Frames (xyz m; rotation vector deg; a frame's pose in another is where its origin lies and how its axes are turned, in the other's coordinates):
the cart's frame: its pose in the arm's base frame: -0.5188 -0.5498 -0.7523 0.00 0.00 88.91
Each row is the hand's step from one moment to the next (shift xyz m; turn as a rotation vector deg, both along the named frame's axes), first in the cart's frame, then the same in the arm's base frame.
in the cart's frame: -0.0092 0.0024 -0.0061 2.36 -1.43 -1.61
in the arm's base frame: -0.0026 -0.0092 -0.0061 1.47 2.33 -1.61
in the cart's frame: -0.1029 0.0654 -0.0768 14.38 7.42 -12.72
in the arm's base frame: -0.0673 -0.1016 -0.0768 -7.15 14.52 -12.72
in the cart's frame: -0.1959 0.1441 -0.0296 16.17 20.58 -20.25
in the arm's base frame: -0.1478 -0.1931 -0.0296 -20.27 16.56 -20.25
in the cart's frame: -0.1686 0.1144 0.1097 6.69 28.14 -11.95
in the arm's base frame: -0.1176 -0.1664 0.1097 -28.01 7.22 -11.95
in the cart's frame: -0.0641 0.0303 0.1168 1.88 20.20 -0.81
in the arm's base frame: -0.0315 -0.0635 0.1168 -20.16 2.26 -0.81
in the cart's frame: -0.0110 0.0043 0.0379 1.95 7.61 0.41
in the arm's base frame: -0.0045 -0.0109 0.0379 -7.57 2.09 0.41
